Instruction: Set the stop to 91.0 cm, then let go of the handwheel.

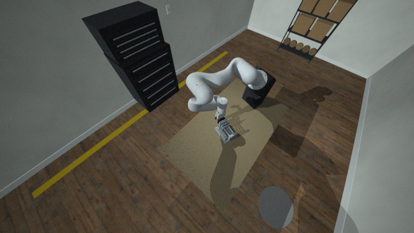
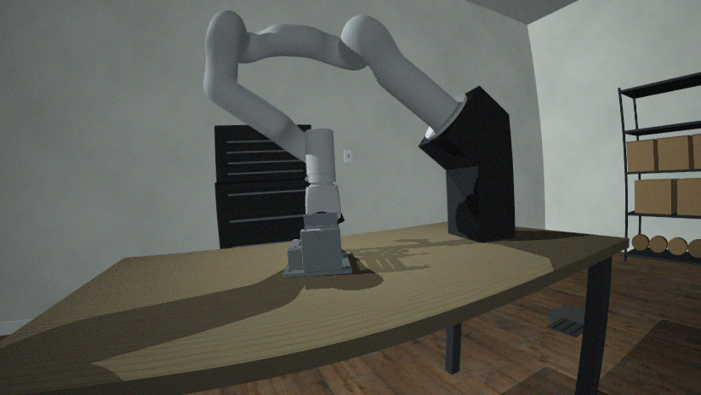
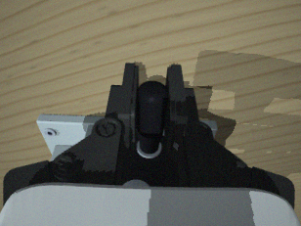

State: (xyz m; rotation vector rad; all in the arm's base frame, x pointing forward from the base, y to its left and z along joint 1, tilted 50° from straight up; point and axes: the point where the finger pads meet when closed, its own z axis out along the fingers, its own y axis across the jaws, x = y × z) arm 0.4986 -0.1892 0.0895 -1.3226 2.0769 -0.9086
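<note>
Now: hand 10 mm short of the black crank knob and 10 mm to the right of it.
</note>
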